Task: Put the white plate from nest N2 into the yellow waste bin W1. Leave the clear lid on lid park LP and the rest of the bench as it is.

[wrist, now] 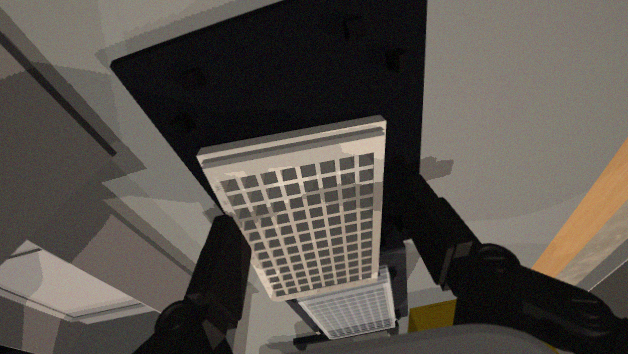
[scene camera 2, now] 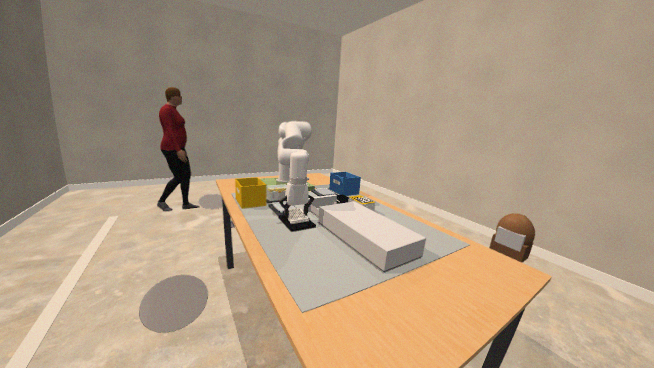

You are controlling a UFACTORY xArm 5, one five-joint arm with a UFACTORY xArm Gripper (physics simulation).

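Frame: origin at the arm's base, x ahead, y left, z up, level; centimetres.
Where they show: gripper, between the fingertips: (wrist: pixel 320 215) (scene camera 2: pixel 296 215); arm's base, origin of its link: (scene camera 2: pixel 285 180).
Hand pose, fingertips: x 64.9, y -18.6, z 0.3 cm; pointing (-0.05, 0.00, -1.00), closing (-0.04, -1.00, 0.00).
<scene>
Things, the pixels of their top centre, and the offset from my fingertips. Level surfaces: height alone.
- white plate, centre of its top: (wrist: pixel 314 249) (scene camera 2: pixel 296 212) dy +0.9, dx -2.2, dz +0.4 cm
- black nest base, centre of its top: (wrist: pixel 317 192) (scene camera 2: pixel 296 218) dy -0.1, dx +0.6, dz -1.1 cm
- clear lid, centre of its top: (wrist: pixel 353 316) (scene camera 2: pixel 284 205) dy +0.3, dx -17.0, dz -0.6 cm
- yellow waste bin, centre of its top: (scene camera 2: pixel 249 181) dy -13.5, dx -35.0, dz +8.7 cm
- grey mat, height of its surface: dz -3.3 cm
- blue bin, centre of its top: (scene camera 2: pixel 345 174) dy +51.1, dx -35.5, dz +8.7 cm
- yellow-edged rack, centre of its top: (scene camera 2: pixel 361 198) dy +37.8, dx +0.6, dz +4.4 cm
The white plate (scene camera 2: pixel 298 215) (wrist: pixel 305 220), with a grid of square wells, sits on a black nest base (scene camera 2: pixel 302 227) (wrist: pixel 280 75). My gripper (scene camera 2: pixel 296 211) (wrist: pixel 320 215) is open, low over the plate, with one finger near each long side and nothing gripped. A clear lid (wrist: pixel 350 307) with a grid pattern showing lies beyond the plate's near end in the wrist view; what is under it I cannot tell. The yellow waste bin (scene camera 2: pixel 251 194) (wrist: pixel 432 316) stands at the far left of the table; its inside bottom is hidden.
A long pale box (scene camera 2: pixel 372 232) lies on the grey mat (scene camera 2: pixel 310 280) to the right of the nest. A blue bin (scene camera 2: pixel 345 184) stands at the back right, with a yellow-edged rack (scene camera 2: pixel 363 200) nearer. A person (scene camera 2: pixel 173 145) stands on the floor behind the table's left side.
</scene>
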